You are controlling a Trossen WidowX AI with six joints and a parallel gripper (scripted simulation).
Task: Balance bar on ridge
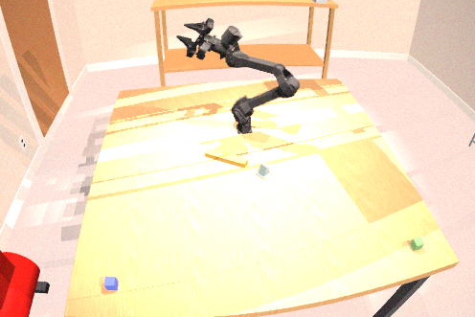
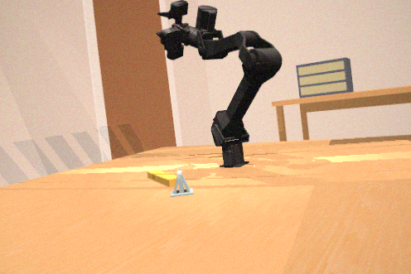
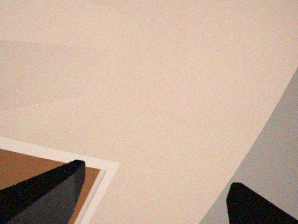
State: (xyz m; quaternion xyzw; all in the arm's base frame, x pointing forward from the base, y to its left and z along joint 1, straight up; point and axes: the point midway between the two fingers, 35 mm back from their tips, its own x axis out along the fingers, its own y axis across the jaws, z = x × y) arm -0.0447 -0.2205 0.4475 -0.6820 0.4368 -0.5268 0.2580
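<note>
Right now my gripper tip is 460 mm above the yellow bar, 230 mm short of it and 150 mm to the right of it. The rest, counted from my gripper tip: green cube: 780 mm ahead, 750 mm to the left, 450 mm below; then blue cube: 780 mm ahead, 450 mm below, 250 mm to the right.
</note>
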